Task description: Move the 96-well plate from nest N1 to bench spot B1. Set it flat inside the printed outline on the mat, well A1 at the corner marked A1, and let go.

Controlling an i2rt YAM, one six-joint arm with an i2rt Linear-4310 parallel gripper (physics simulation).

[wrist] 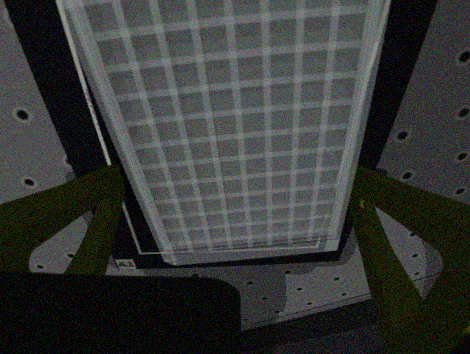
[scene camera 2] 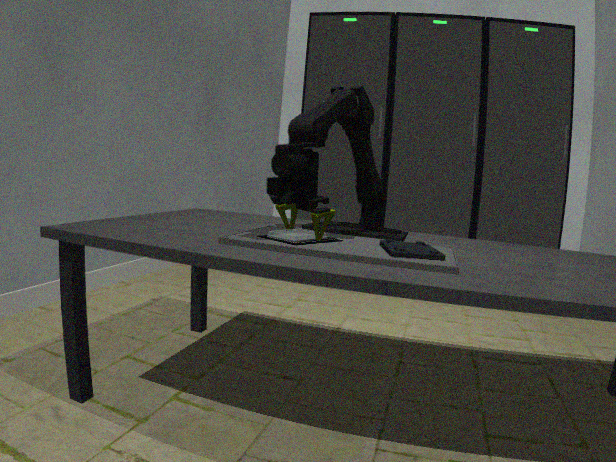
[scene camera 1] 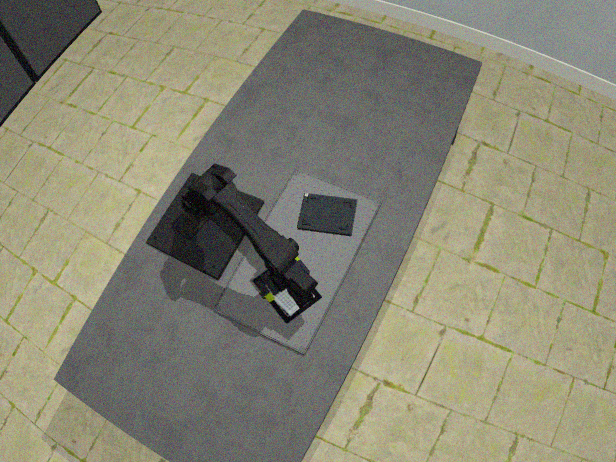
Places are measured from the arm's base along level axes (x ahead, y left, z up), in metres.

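Pixels of known places: gripper, fingertip midpoint: [wrist: 235,177] [scene camera 2: 303,236]; arm's base, link origin: [scene camera 2: 368,229] [scene camera 1: 202,212].
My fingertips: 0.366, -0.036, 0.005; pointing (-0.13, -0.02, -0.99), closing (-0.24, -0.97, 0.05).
Observation:
Ahead of a thing's pixels: the offset from my fingertips to its top centre, as dx, dy, dz. "spot": to the spot under its first point. Level surfaces: height alone.
The white 96-well plate @[+0.019, -0.006, +0.012] [scene camera 1: 286,302] [scene camera 2: 290,235] [wrist: 235,130] lies on the black mat @[dz -0.003] [scene camera 1: 262,287] [wrist: 397,60] of the bench spot. In the wrist view the printed outline @[spot: -0.042, +0.057, -0.002] [wrist: 150,253] runs clear of the plate's left side, while its near line and near right corner show through the plate. The plate overlaps those lines. The A1 label @[spot: -0.048, +0.075, -0.002] [wrist: 125,263] is by the near left corner; the plate's own A1 mark is not readable. My gripper [scene camera 2: 305,233] [wrist: 235,177] is open, its yellow fingers astride the plate's long sides; the right tip looks very close. The dark nest @[-0.036, +0.260, +0.013] [scene camera 1: 327,214] [scene camera 2: 412,249] holds no plate.
The black mat and nest stand on a light grey perforated board @[-0.023, +0.104, -0.004] [scene camera 1: 345,260] [scene camera 2: 350,256] on the dark grey table @[dz -0.017] [scene camera 1: 360,110] [scene camera 2: 150,232]. The arm's black base plate [scene camera 1: 220,260] is beside the board. Tall dark cabinets [scene camera 2: 435,125] stand behind the table.

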